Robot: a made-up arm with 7 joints. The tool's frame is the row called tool. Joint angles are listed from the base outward. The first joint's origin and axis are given. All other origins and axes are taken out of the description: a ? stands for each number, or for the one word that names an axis. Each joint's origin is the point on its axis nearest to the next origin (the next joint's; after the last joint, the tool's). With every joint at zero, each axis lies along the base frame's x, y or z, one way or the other. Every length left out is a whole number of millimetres.
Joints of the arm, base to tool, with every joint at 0 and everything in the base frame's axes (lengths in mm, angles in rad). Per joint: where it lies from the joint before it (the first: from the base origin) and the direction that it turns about. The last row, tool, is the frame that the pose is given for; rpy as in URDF.
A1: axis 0 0 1 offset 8 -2 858
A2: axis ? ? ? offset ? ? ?
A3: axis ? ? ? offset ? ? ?
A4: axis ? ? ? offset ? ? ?
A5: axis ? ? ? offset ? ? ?
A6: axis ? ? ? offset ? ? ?
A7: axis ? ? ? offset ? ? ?
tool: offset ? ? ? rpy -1.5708 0 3.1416
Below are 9 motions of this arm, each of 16 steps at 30 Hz.
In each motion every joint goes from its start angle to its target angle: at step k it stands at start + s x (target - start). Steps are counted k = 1, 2, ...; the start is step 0. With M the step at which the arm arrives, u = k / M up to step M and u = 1 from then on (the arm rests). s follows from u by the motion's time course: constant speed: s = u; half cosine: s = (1 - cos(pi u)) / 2; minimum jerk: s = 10 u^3 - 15 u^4 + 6 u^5.
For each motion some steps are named. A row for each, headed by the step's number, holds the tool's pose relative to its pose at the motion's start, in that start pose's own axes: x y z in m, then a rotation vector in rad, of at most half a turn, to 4 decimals.
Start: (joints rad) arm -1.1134 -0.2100 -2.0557 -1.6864 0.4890 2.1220 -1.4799
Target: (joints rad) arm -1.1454 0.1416 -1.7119 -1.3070 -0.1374 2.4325 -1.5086
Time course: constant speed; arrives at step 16
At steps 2, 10, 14, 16:
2: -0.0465 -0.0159 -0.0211 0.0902 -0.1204 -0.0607
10: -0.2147 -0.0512 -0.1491 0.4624 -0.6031 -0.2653
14: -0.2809 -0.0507 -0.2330 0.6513 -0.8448 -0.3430
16: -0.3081 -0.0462 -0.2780 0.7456 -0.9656 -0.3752

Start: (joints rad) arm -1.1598 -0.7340 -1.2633 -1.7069 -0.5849 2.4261 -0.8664
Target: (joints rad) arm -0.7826 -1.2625 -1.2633 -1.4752 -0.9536 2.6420 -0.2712
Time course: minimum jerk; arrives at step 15
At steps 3, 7, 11, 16:
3: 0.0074 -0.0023 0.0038 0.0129 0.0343 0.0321
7: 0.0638 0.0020 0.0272 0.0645 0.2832 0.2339
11: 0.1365 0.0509 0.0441 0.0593 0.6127 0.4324
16: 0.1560 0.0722 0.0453 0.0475 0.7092 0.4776

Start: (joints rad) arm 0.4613 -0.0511 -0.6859 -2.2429 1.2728 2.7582 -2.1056
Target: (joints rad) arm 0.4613 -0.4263 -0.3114 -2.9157 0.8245 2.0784 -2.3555
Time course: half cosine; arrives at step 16
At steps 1, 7, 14, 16:
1: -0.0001 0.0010 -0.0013 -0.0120 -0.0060 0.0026
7: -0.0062 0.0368 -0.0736 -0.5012 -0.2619 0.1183
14: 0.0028 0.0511 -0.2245 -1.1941 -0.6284 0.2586
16: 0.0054 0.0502 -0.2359 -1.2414 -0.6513 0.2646

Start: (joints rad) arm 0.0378 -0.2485 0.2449 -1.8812 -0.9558 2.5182 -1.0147
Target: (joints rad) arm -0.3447 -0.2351 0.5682 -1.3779 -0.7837 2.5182 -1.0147
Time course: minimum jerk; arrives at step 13
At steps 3, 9, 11, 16:
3: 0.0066 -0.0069 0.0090 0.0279 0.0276 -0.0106
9: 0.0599 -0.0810 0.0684 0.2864 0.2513 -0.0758
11: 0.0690 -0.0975 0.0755 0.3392 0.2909 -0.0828
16: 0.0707 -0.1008 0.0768 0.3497 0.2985 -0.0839

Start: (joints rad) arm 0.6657 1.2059 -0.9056 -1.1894 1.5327 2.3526 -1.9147
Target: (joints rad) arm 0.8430 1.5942 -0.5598 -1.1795 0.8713 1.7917 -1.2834
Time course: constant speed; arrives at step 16
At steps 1, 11, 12, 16:
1: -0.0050 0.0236 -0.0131 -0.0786 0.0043 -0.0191
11: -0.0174 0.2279 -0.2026 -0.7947 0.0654 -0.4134
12: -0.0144 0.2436 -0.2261 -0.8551 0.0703 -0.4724
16: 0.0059 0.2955 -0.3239 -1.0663 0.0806 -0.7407

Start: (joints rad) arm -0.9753 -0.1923 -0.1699 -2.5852 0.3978 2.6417 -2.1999
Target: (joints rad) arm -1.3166 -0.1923 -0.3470 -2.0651 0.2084 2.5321 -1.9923
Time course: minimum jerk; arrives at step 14
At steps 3, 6, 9, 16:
3: 0.0128 -0.0128 0.0045 0.0290 0.0304 -0.0201
6: 0.0672 -0.0723 0.0141 0.1494 0.1610 -0.1181
9: 0.1299 -0.1579 0.0029 0.2935 0.3296 -0.2709
16: 0.1612 -0.2154 -0.0168 0.3779 0.4372 -0.3830

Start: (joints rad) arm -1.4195 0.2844 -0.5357 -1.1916 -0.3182 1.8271 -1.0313
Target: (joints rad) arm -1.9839 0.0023 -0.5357 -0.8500 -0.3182 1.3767 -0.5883
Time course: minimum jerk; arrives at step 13
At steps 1, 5, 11, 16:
1: 0.0016 -0.0003 0.0008 -0.0003 0.0047 -0.0008
5: 0.1148 -0.0235 0.0425 -0.0146 0.3402 -0.0565
11: 0.3654 -0.1179 0.0270 0.0083 1.1305 -0.1812
16: 0.3741 -0.1229 0.0231 0.0112 1.1634 -0.1860

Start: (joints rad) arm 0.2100 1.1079 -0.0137 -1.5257 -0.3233 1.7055 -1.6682
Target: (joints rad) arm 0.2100 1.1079 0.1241 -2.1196 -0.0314 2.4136 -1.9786
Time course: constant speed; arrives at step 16
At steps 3, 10, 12, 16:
3: -0.0232 0.0230 0.0031 0.0416 -0.1033 0.0600
10: -0.0735 0.0769 -0.0048 0.1390 -0.2925 0.1929
12: -0.0865 0.0922 -0.0108 0.1662 -0.3335 0.2264
16: -0.1105 0.1222 -0.0276 0.2186 -0.4001 0.2833

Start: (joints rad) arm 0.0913 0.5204 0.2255 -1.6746 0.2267 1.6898 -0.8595
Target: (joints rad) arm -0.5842 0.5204 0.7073 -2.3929 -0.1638 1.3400 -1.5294
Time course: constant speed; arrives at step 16
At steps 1, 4, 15, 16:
1: 0.0080 0.0132 0.0110 -0.0433 -0.0300 -0.0418
4: 0.0335 0.0543 0.0365 -0.1841 -0.1302 -0.1535
15: 0.1383 0.2018 0.0375 -0.7818 -0.5903 -0.3929
16: 0.1482 0.2137 0.0314 -0.8391 -0.6361 -0.4031

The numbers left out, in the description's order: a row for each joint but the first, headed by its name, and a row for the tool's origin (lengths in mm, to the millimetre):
A2: axis 0 1 0, xyz 1 16 0
A3: axis 0 0 1, xyz 3 0 329
A4: axis 0 -1 0, xyz 102 38 0
A5: axis 0 0 1, xyz -86 0 282
A6: axis 0 -1 0, xyz 7 20 0
A7: axis 0 0 -1, xyz 89 0 28
tool: xyz -7 -13 0

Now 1 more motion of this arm.
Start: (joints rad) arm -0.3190 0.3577 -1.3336 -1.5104 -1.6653 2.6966 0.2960
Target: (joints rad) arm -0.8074 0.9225 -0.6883 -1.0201 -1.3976 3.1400 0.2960
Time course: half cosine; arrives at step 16
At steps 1, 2, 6, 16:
1: -0.0026 -0.0010 -0.0007 0.0008 -0.0011 0.0067
2: -0.0103 -0.0040 -0.0030 0.0028 -0.0044 0.0267
6: -0.0788 -0.0277 -0.0385 -0.0128 -0.0333 0.2220
16: -0.1830 -0.0502 -0.1936 -0.2925 0.0247 0.6912

